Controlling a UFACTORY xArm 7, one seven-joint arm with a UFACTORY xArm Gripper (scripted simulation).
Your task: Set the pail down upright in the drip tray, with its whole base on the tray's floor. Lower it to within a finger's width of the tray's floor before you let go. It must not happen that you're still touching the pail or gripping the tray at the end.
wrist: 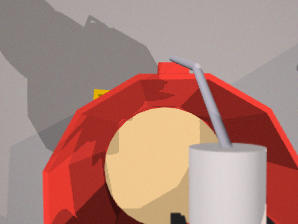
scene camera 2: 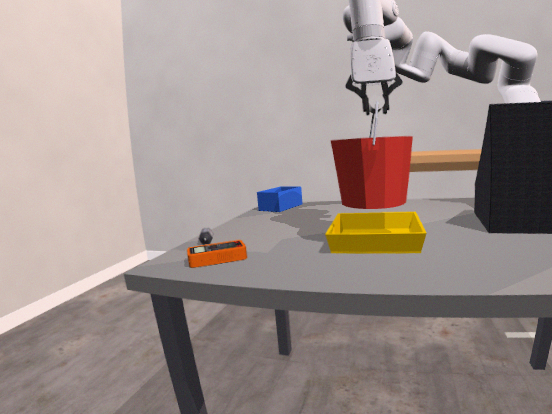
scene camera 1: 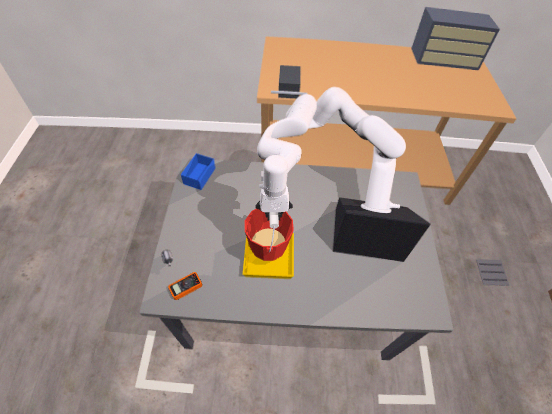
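Observation:
I can see a red pail (scene camera 2: 370,177), which the wrist view (wrist: 128,149) shows too, as does scene camera 1 (scene camera 1: 257,227). There is a yellow drip tray (scene camera 2: 385,232) as well, and I find the tray again in scene camera 1 (scene camera 1: 283,267).

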